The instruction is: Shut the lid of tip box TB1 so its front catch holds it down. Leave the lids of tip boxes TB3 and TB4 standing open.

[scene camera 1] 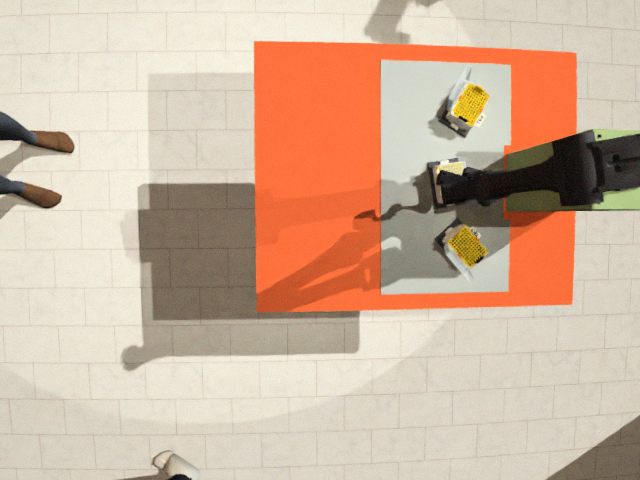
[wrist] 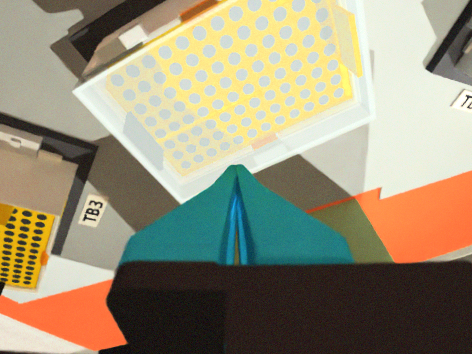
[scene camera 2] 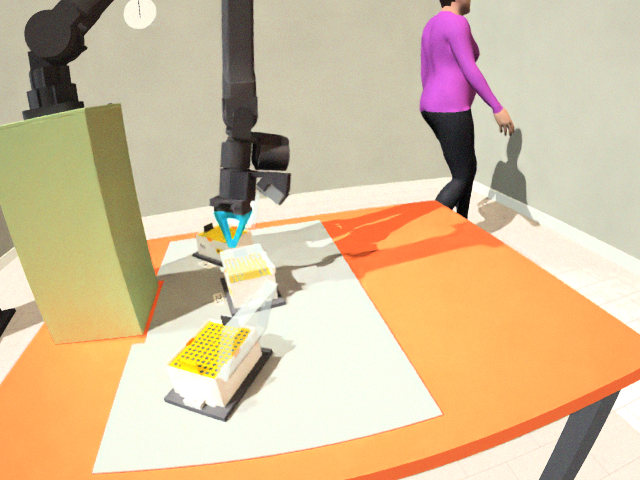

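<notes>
Tip box TB1 is the middle box. Its clear lid lies over the yellow tip rack; whether its front catch holds, or a small gap remains, I cannot tell. My gripper is shut and empty. Its teal tips are at the lid's front edge; contact is unclear. The arm hides the tips in scene camera 1. Tip box TB3 and tip box TB4 stand on either side. TB4's lid and TB3's lid stand open.
The boxes stand on a grey mat on an orange table. The green pedestal of the arm is on the box fronts' side. A person in purple is beyond the table.
</notes>
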